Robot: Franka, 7 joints.
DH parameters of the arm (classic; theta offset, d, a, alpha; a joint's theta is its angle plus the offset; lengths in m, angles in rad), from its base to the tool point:
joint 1: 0 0.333 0 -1.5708
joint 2: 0 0 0 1.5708
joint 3: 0 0.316 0.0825 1.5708
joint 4: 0 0 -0.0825 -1.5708
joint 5: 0 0.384 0 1.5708
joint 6: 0 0 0.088 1.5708
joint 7: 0 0.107 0 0
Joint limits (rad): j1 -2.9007..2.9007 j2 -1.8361..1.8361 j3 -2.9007..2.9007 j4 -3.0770..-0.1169 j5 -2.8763..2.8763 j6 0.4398..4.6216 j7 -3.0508..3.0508
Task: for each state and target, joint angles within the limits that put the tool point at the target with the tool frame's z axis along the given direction. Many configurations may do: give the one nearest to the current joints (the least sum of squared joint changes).
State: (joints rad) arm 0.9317 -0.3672 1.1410 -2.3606 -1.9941 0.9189 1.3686
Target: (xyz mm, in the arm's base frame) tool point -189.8 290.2 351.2 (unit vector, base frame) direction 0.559 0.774 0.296
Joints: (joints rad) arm 1.5426 -0.4937 0.9482 -2.8272 -1.5843 1.6948 1.3686
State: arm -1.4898 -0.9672 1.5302 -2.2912 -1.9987 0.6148 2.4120
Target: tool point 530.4 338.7 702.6 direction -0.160 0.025 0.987
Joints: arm -1.5645 -0.8509 1.6296 -1.5396 -2.3289 1.3887 2.4120
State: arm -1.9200 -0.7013 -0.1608 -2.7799 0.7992 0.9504 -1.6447
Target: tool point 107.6 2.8 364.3 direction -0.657 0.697 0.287
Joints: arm -0.8979 -0.6554 0.4355 -2.9814 0.3878 0.4767 -1.6447
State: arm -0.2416 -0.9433 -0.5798 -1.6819 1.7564 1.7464 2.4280
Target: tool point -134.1 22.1 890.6 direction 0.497 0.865 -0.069
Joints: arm -0.4153 -1.4012 -0.3015 -1.9020 1.3381 1.2805 2.4280
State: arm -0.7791 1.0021 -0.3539 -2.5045 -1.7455 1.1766 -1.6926
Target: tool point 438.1 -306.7 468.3 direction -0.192 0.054 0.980
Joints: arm -0.0390 0.3664 -0.5308 -2.1765 -2.6422 0.4993 -1.6926
